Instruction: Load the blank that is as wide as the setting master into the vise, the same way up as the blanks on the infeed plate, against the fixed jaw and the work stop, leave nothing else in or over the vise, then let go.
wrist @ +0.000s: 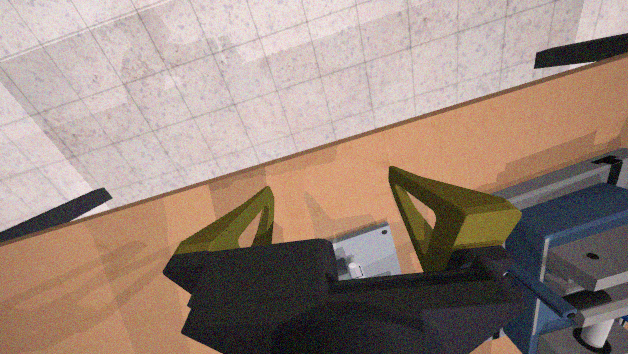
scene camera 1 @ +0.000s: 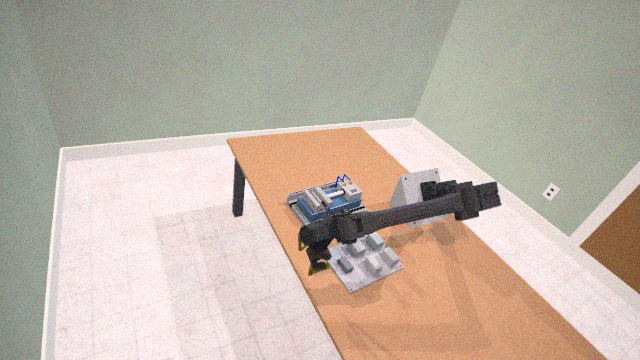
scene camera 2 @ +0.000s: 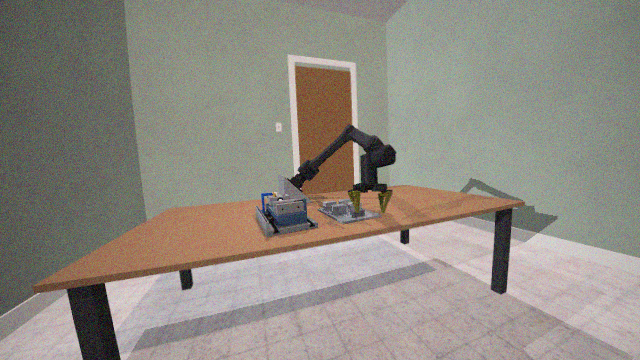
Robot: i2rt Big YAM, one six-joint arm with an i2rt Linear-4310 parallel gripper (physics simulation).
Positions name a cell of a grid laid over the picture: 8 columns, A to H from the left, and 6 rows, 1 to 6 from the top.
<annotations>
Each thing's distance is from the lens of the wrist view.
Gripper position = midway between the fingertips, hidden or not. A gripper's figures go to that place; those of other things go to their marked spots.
my gripper (wrist: E4): 15 cm
grey infeed plate (wrist: E5): 29 cm
</annotations>
